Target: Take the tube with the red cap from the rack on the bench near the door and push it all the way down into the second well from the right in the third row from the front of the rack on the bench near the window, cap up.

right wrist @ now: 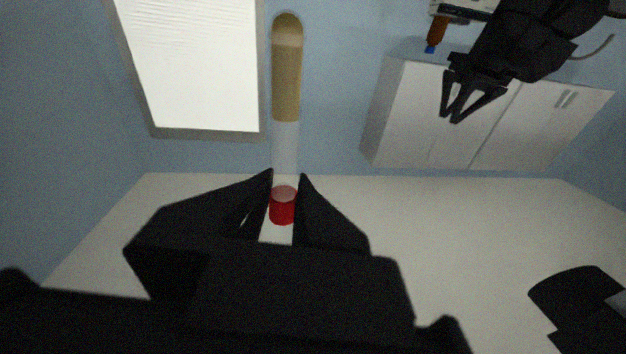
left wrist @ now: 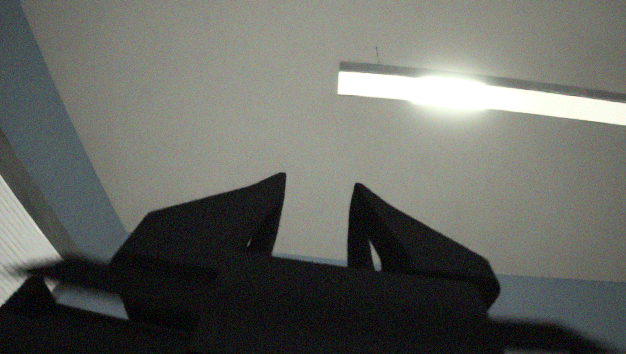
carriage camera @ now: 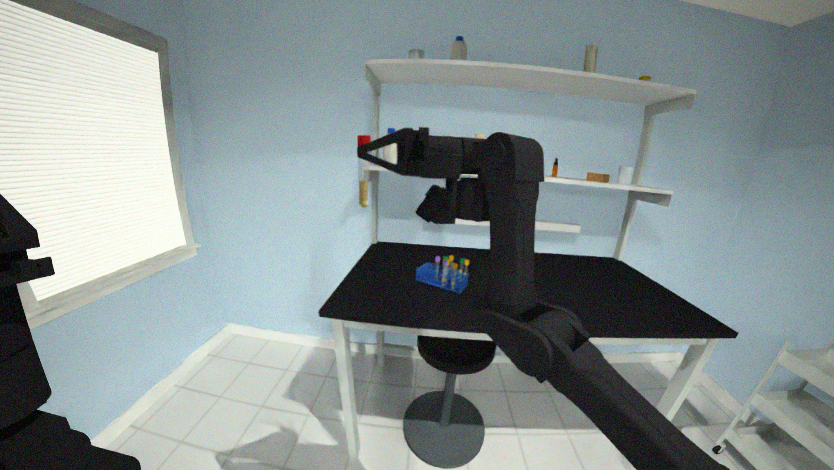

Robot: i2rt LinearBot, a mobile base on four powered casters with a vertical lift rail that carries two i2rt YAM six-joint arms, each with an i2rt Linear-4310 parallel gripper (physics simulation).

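Frame: origin at the left arm's base, x left, y back, z up, level; millimetres.
Where they show: left gripper, fingertip midpoint: (right wrist: 447, 120) (left wrist: 318, 190); right gripper, fingertip midpoint: (right wrist: 286, 178) (carriage camera: 358, 152).
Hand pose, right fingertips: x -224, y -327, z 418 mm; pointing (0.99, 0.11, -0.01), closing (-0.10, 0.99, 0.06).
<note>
After its pixels a point has its place.
My right gripper (carriage camera: 361, 152) {x -224, y -327, z 418 mm} (right wrist: 286, 178) {x -224, y -327, z 418 mm} is shut on the red-capped tube (carriage camera: 363, 193) {x -234, y -321, z 357 mm} (right wrist: 286, 82) {x -240, y -329, z 357 mm}, which hangs upright, cap up, with yellowish contents. In the carriage view it is well above the bench's back left corner. The blue rack (carriage camera: 427, 276) {x -377, y -883, z -55 mm} stands on the black-topped bench (carriage camera: 606, 303) {x -1100, y -731, z -84 mm} beside the window, lower and to the right of the tube. Several tubes with purple, green and yellow-orange caps stand in it; its individual wells are too small to tell. My left gripper (left wrist: 318, 190) {x 5, y -39, z 433 mm} (right wrist: 447, 120) {x 5, y -39, z 433 mm} is open and empty, far from the rack. The rack near the door does not show.
Wall shelves (carriage camera: 525, 71) {x -752, y -1057, z 811 mm} with bottles and jars hang over the bench. The right arm crosses in front of them. A window (carriage camera: 87, 145) {x 1237, y -904, z 484 mm} is at the left. A round stool (carriage camera: 455, 356) {x -503, y -731, z -338 mm} stands at the bench front. A white cart (carriage camera: 811, 410) {x -2377, y -485, z -600 mm} is at lower right.
</note>
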